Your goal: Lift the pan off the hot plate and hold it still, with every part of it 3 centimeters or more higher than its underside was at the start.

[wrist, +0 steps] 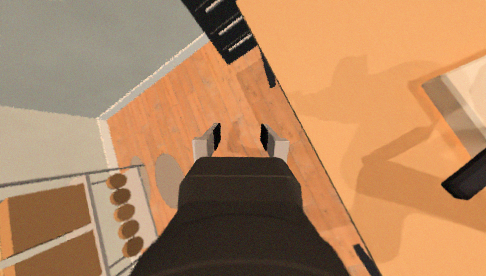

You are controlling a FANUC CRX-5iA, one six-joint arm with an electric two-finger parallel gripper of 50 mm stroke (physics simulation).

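Frame: origin at the arm's base, x ahead, y left, z up, level; centimetres.
Where they show: gripper, fingertip midpoint: (240,131).
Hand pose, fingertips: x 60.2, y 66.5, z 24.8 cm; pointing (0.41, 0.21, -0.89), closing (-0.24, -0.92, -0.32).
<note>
Each offset is from my fingertips to the centre of the thing. "spot": to the spot under its first point. Level surfaces: height alone.
My gripper (240,131) is open and empty in the wrist view. Its two fingers stand apart with the wooden floor far below showing between them, to the left of the table edge. A black bar-like part {spot: dx -15.7, dy -31.5, dz -16.7 cm} (467,181) enters from the right edge of the view, over the table; it may be the end of the pan's handle, but the rest of it is cut off. The pan's body and the hot plate cannot be made out. The black part is well to the right of my fingers and apart from them.
The orange table top {dz -31.8 cm} (310,30) fills the right side, with arm shadows on it. A light open box or tray {spot: dx -4.0, dy -43.3, dz -28.1 cm} (452,110) is at the right edge. A black unit with bright bars (225,30) stands at the top. A rack (96,220) with several round brown things is lower left.
</note>
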